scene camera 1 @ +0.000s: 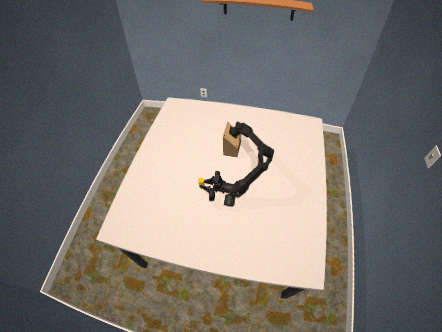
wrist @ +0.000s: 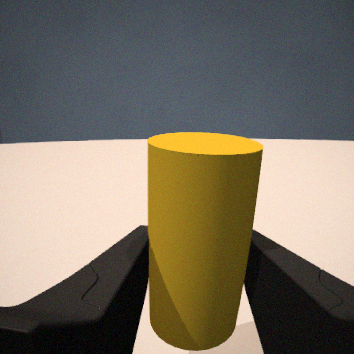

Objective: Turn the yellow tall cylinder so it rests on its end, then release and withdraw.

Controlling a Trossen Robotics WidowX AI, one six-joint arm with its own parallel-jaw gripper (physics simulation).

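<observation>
The yellow tall cylinder [scene camera 1: 201, 181] [wrist: 200, 225] is upright between the fingers, its round top end facing up in the wrist view. My gripper [scene camera 1: 201, 184] [wrist: 195, 238] is shut on its sides, with one black finger at each side below mid-height. In the wrist view the lower end of the cylinder shows between the fingers, with a bit of shadow on the table beside it. Whether that end touches the table cannot be told. In the scene view the cylinder shows small, at the left tip of the gripper.
The white table [scene camera 1: 165, 220] [wrist: 65, 200] lies under the arm. A brown wedge-shaped block [scene camera 1: 231, 145] stands at the arm's base, behind the gripper. The near table edge is at the bottom of the scene view, and blue walls stand around.
</observation>
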